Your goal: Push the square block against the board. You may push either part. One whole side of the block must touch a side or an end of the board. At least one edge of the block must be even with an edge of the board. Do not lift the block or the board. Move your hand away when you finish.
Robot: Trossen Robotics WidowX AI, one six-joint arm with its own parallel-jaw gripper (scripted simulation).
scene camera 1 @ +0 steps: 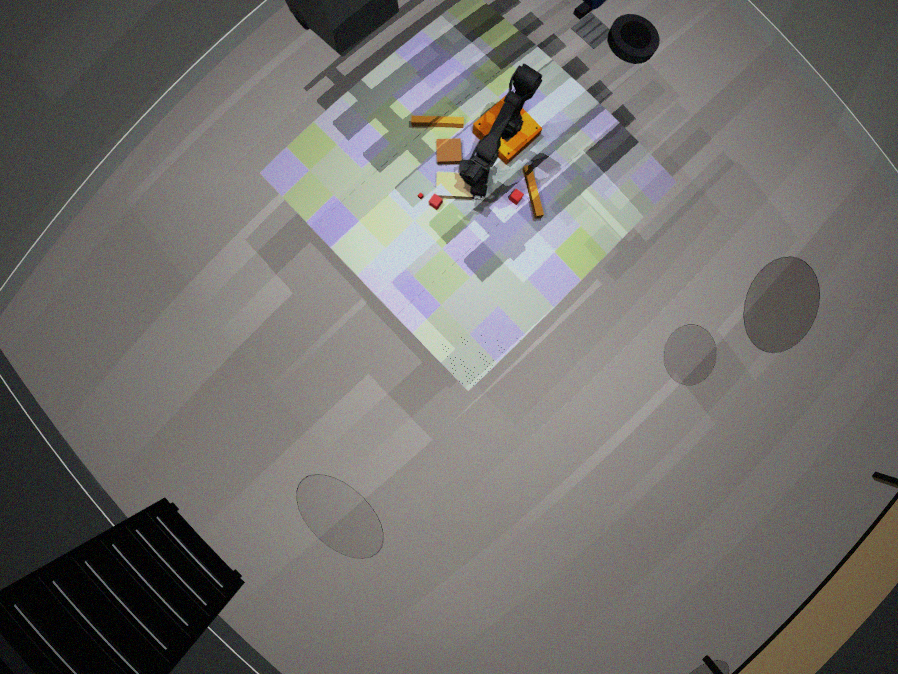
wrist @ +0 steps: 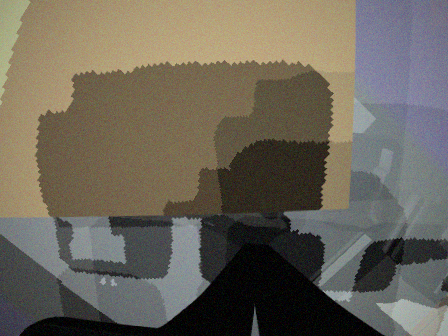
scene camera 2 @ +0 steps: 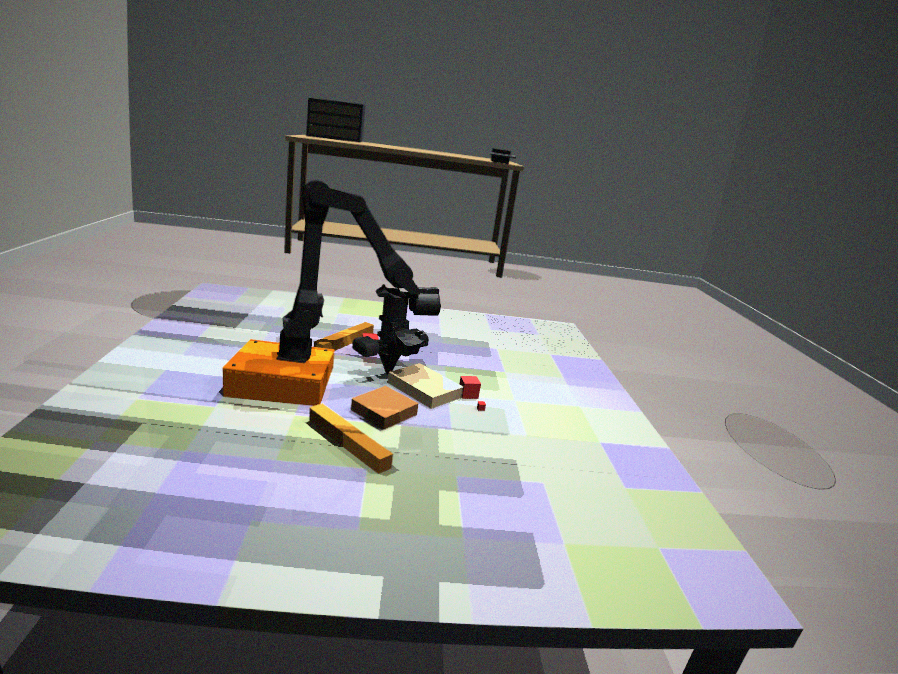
Labels:
A pale flat board shows in scene camera 1, in the wrist view (115, 115) and in scene camera 2. One and the same spot on the pale flat board: (scene camera 1: 449, 185) is (scene camera 2: 434, 382).

